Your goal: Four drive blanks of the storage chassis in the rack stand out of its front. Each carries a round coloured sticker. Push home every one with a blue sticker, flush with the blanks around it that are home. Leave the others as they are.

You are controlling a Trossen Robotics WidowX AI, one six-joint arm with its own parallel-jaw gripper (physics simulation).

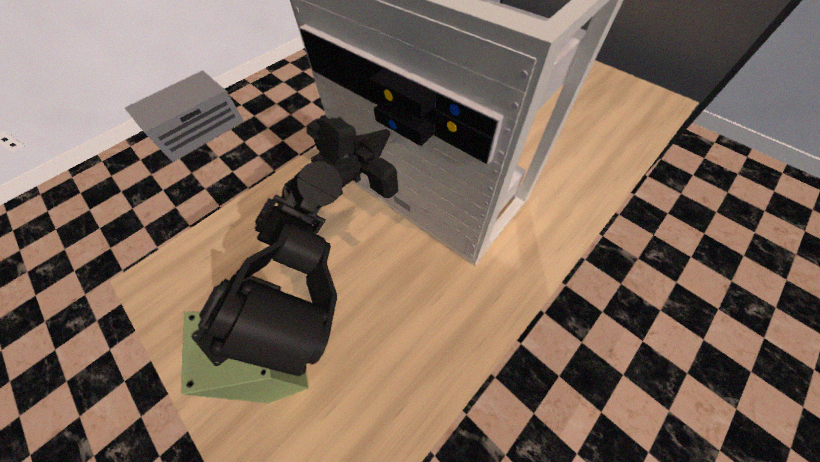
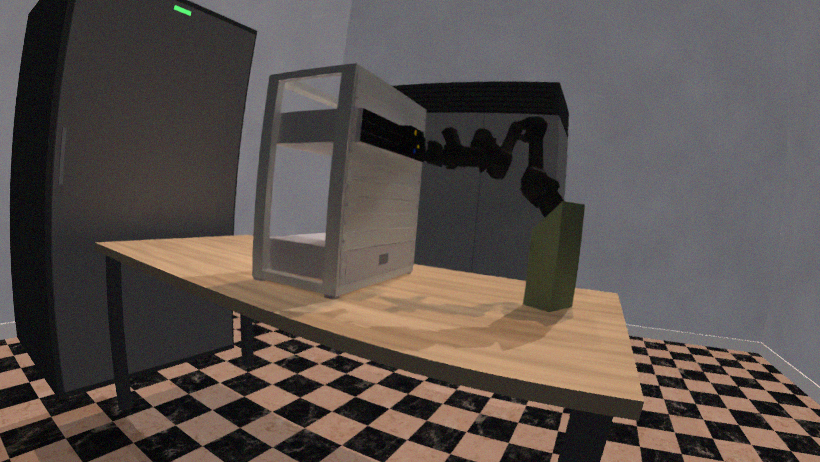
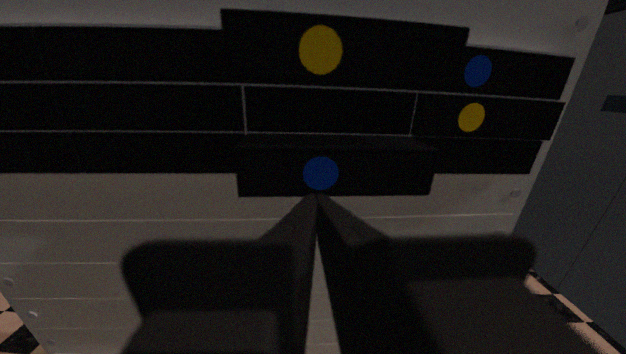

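Observation:
My gripper is shut and empty, its tips at the lower edge of the bottom middle blank. Contact cannot be told. That blank has a blue sticker and stands out. Above, a top middle blank with a yellow sticker stands out too. At right, the blank with a yellow sticker stands slightly out. Over it, the blank with a blue sticker looks about level with its neighbours.
The pale rack stands on the wooden table. The arm sits on a green pedestal. A grey vented box stands beyond the table. A dark cabinet stands behind the rack.

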